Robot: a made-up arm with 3 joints. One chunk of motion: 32 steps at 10 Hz.
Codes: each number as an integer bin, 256 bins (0 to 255) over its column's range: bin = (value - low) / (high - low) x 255, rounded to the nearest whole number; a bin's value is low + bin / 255 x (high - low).
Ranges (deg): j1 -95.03..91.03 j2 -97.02..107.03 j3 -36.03..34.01
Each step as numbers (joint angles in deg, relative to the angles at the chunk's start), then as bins.
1 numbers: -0.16 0.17 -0.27
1 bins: 130 121 130
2 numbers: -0.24 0.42 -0.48
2 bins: 130 122 129
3 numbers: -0.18 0.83 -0.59
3 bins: 130 122 129
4 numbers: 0.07 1.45 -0.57
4 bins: 130 123 129
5 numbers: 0.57 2.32 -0.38
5 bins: 131 124 130
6 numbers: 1.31 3.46 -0.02
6 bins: 132 126 131
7 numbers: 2.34 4.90 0.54
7 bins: 133 127 133
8 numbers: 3.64 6.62 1.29
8 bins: 135 130 136
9 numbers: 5.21 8.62 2.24
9 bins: 137 132 139
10 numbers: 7.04 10.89 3.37
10 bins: 140 135 143
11 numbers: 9.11 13.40 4.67
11 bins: 143 138 148
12 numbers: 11.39 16.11 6.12
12 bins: 146 141 153
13 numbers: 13.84 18.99 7.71
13 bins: 149 145 159
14 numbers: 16.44 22.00 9.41
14 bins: 153 149 165
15 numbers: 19.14 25.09 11.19
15 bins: 156 153 172
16 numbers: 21.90 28.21 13.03
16 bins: 160 156 179
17 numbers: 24.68 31.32 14.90
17 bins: 164 160 185
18 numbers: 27.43 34.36 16.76
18 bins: 168 164 192
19 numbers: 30.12 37.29 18.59
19 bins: 172 168 199
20 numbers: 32.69 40.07 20.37
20 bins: 175 171 205
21 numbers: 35.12 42.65 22.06
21 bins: 178 175 211
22 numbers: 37.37 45.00 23.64
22 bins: 181 177 217
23 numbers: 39.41 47.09 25.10
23 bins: 184 180 223
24 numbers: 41.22 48.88 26.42
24 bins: 187 182 227
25 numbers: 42.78 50.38 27.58
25 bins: 189 184 232
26 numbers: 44.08 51.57 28.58
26 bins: 191 186 235
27 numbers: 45.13 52.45 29.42
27 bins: 192 187 238
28 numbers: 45.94 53.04 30.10
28 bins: 193 188 241
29 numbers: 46.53 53.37 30.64
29 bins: 194 188 243
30 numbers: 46.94 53.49 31.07
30 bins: 195 188 244
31 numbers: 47.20 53.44 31.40
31 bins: 195 188 245
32 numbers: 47.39 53.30 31.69
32 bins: 195 188 247
